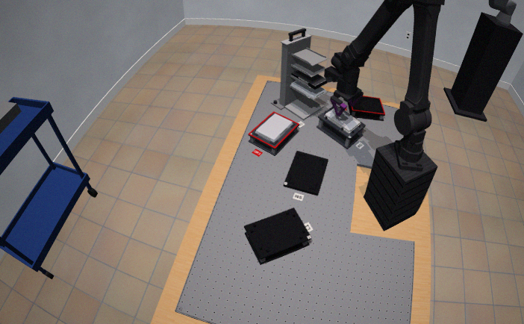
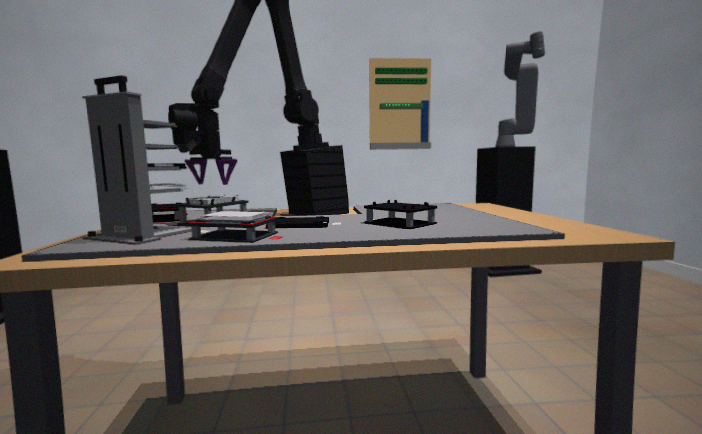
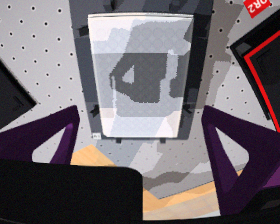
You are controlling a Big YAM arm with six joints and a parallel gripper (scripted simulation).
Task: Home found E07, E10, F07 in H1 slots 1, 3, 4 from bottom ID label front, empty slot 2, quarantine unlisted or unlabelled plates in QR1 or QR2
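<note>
My gripper is now 60 mm above the regrip nest. Also, from my hand: RG label: 120 mm below, 80 mm behind, 60 mm to the left; then QR2 label: 160 mm to the right, 120 mm below, 20 mm behind; then dark plate: 150 mm ahead, 120 mm to the right, 50 mm above.
</note>
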